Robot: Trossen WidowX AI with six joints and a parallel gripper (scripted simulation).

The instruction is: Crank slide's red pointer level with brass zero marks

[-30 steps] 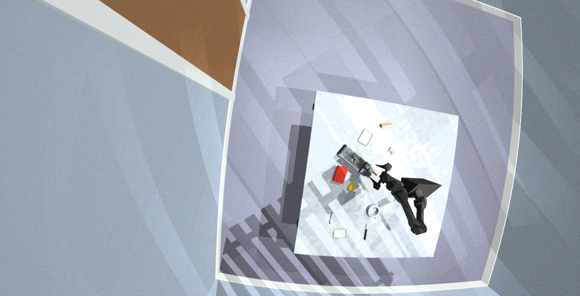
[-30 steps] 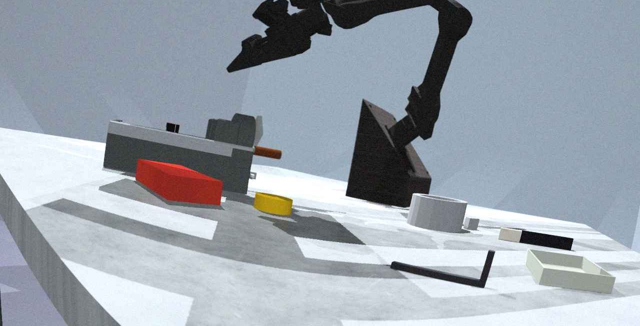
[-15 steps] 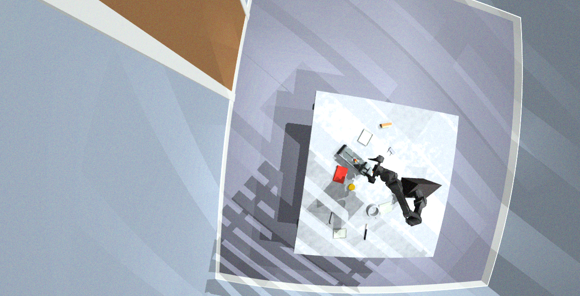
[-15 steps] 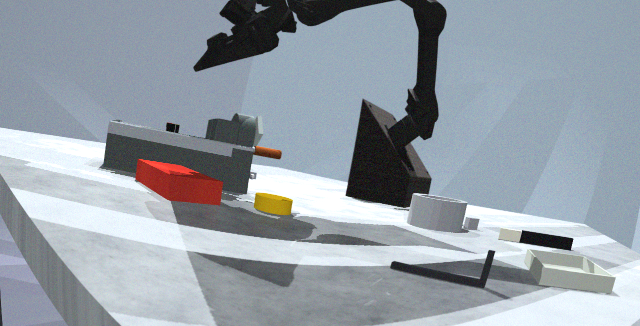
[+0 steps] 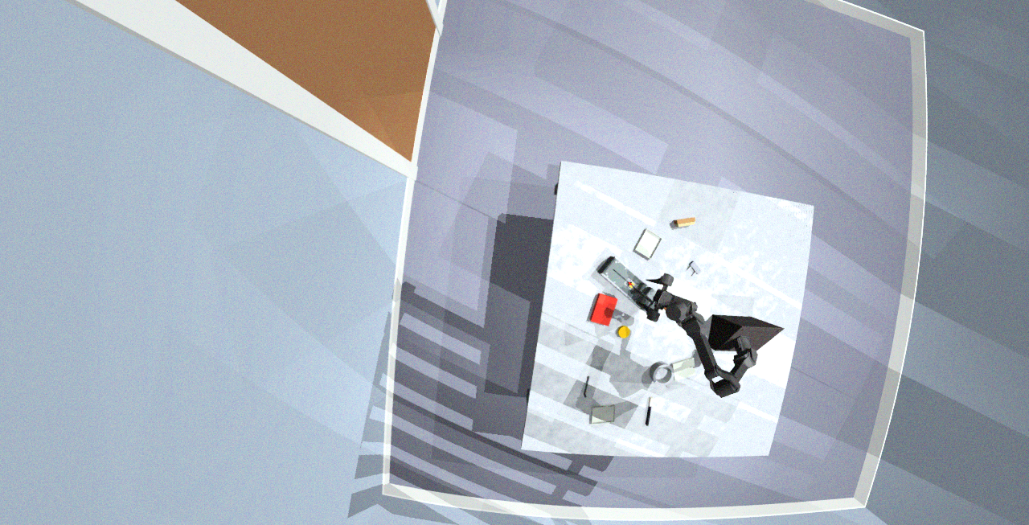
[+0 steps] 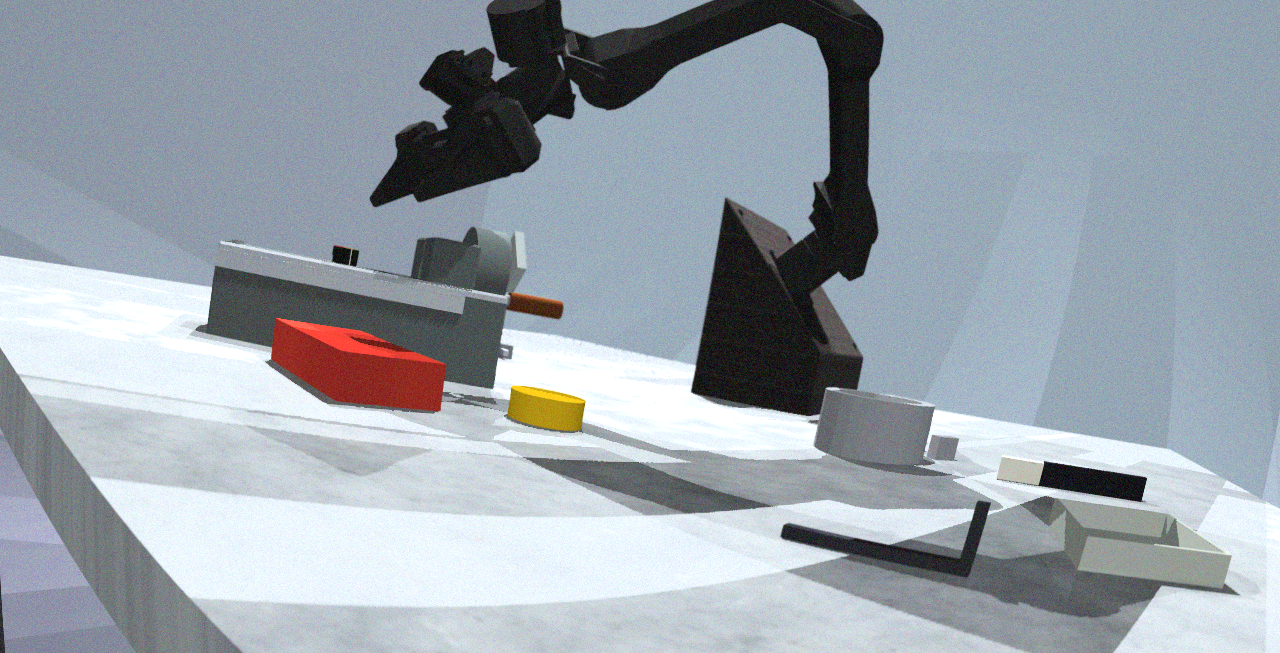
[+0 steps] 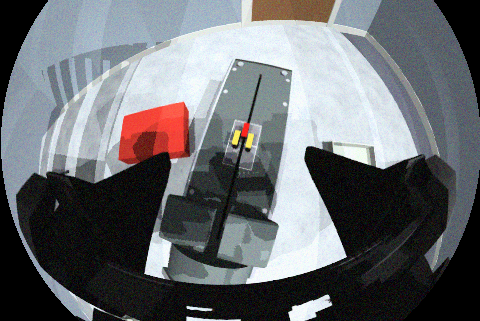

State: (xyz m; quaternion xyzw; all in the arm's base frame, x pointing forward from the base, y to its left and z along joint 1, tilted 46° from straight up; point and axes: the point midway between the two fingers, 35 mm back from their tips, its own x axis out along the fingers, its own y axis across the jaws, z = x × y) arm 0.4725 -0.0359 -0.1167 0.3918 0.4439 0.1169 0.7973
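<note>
Now: gripper tip 15 cm past the brown handle, 5 cm to the right of it and 6 cm above it. The rest, counted from my gripper tip: yellow disc 2 cm behind, 20 cm to the left, 13 cm below; then red pointer 4 cm ahead, 1 cm to the right, 5 cm below; then black L-shaped bar 7 cm ahead, 49 cm to the left, 12 cm below.
</note>
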